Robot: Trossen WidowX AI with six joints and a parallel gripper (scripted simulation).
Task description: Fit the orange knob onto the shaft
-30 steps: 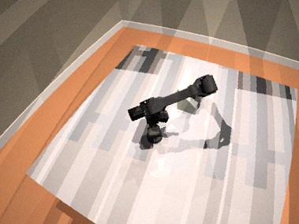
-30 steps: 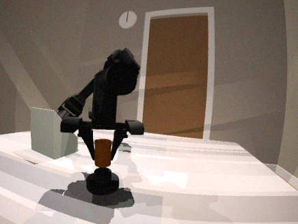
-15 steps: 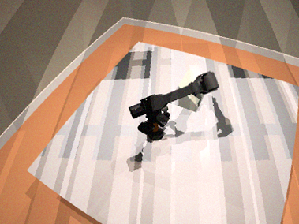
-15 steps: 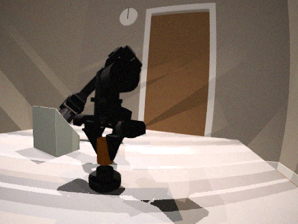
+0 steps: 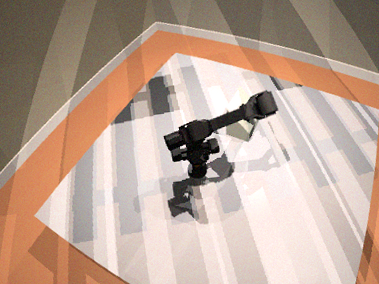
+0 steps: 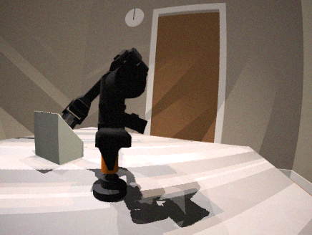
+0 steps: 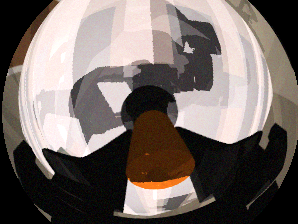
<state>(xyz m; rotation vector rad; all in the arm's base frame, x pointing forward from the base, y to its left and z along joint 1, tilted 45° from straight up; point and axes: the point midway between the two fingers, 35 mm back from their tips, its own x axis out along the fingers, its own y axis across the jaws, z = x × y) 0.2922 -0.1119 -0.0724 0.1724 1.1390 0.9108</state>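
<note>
The orange knob is 2 cm above my gripper tip. From my gripper tip the other things lie so: pedestal (4 cm below).
</note>
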